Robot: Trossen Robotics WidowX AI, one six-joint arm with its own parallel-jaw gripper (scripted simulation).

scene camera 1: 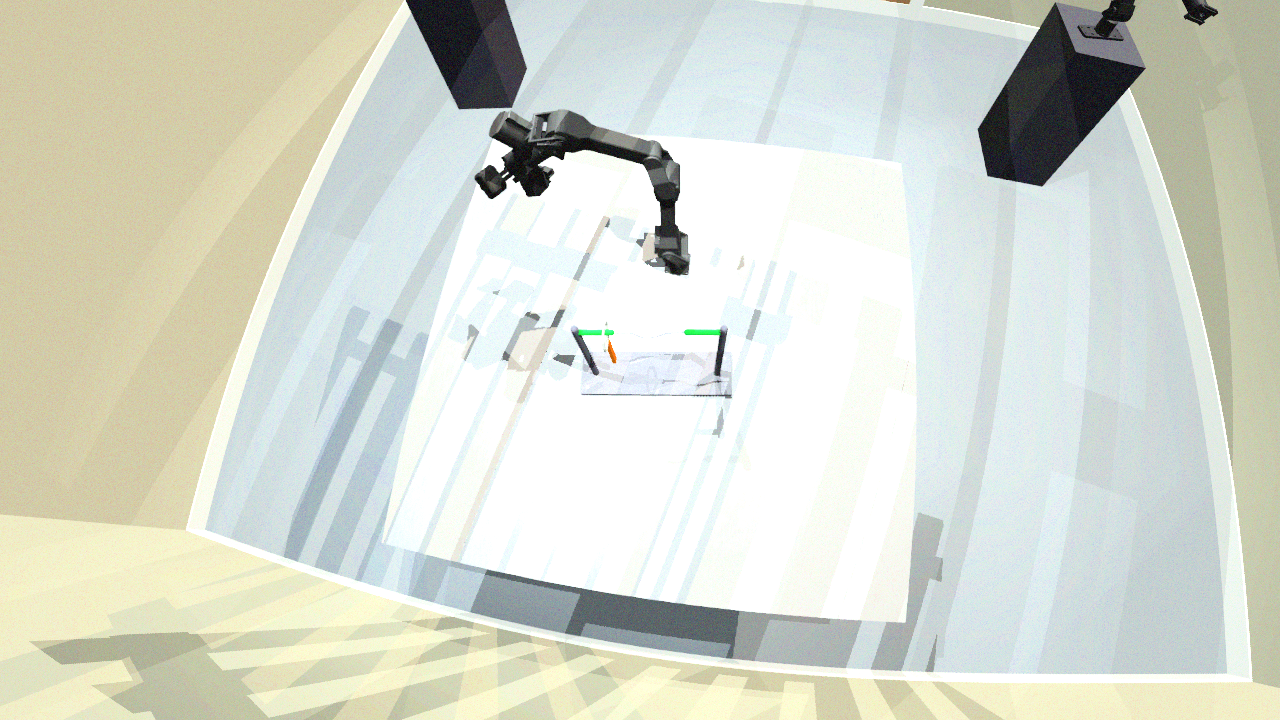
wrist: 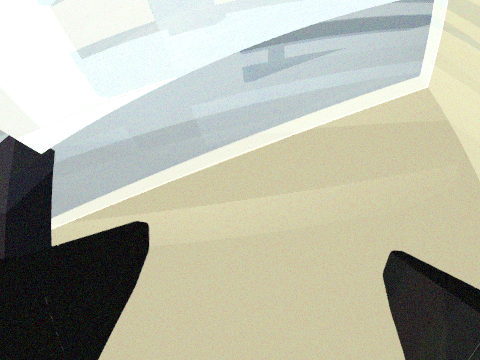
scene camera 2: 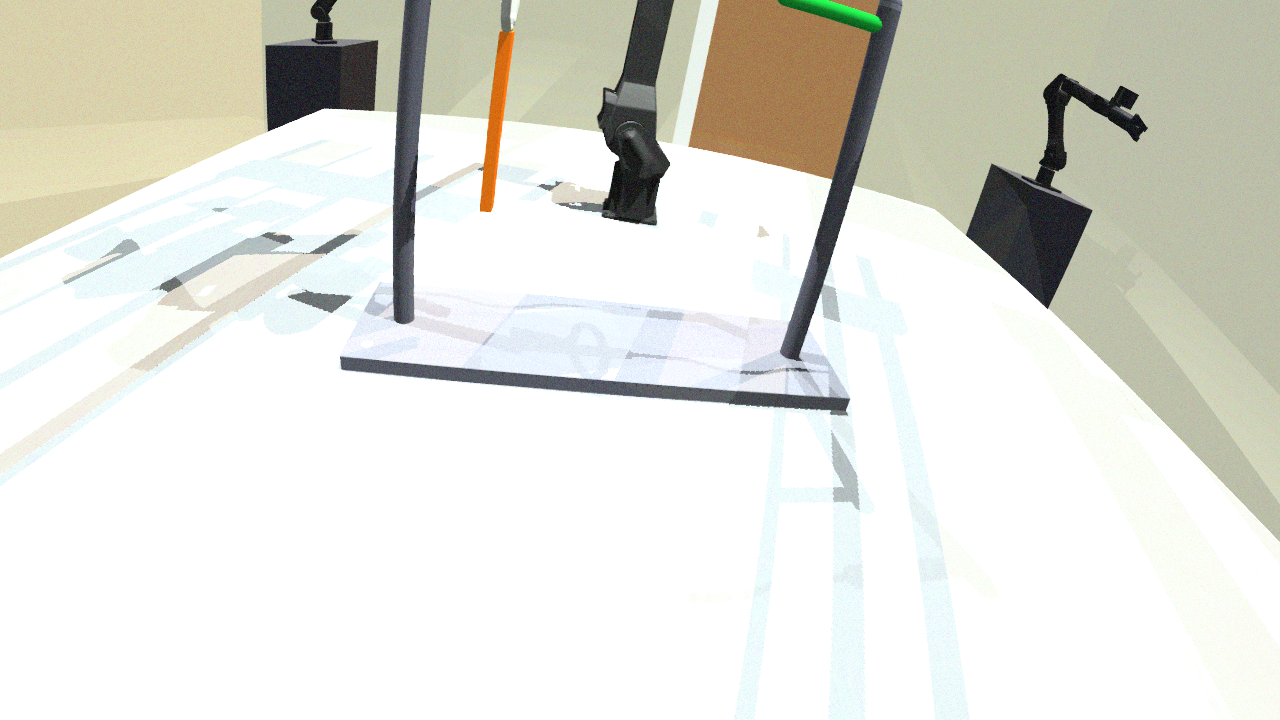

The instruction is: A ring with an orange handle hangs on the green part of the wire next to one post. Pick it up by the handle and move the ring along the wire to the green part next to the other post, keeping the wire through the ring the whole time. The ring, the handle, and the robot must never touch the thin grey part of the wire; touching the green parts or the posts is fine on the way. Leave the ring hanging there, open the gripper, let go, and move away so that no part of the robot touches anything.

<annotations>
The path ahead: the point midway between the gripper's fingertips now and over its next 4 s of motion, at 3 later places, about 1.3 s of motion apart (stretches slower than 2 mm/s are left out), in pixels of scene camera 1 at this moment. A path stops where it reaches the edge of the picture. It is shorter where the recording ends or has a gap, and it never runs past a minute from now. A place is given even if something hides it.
The gripper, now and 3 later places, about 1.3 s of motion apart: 493,179; 495,290; 614,327; 613,348
</annotations>
